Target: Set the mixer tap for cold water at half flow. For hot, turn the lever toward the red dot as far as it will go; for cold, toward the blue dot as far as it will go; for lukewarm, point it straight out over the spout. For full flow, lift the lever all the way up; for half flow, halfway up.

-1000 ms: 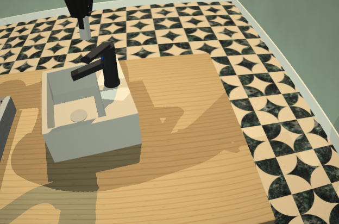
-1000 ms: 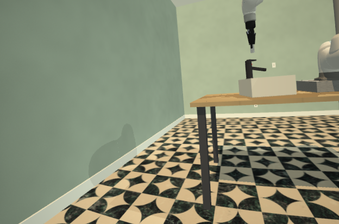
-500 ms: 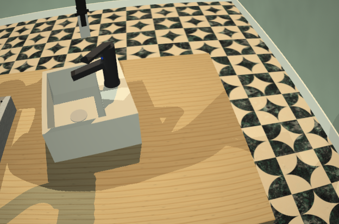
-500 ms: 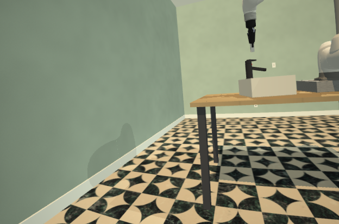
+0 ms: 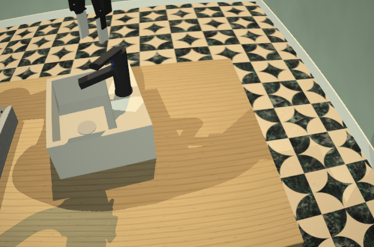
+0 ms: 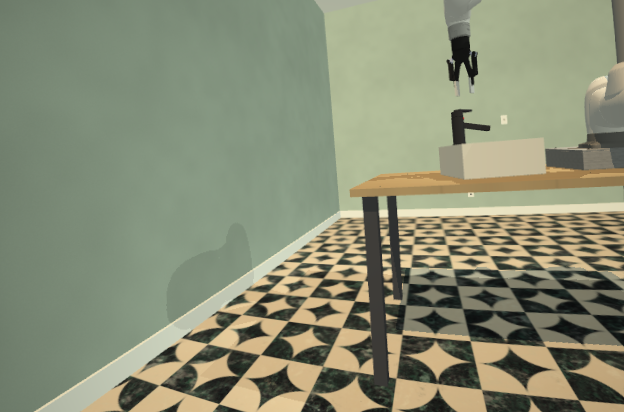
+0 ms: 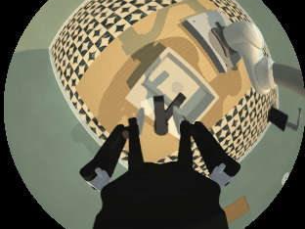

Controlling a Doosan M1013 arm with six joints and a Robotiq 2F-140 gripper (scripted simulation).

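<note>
Now: hand 100 mm above the lever, 30 mm to the right of it and 10 mm short of it. From my hand the other things lie so: white basin: 340 mm below, 80 mm behind, 40 mm to the left; then mixer tap: 150 mm below, 50 mm to the left, 20 mm ahead.
</note>
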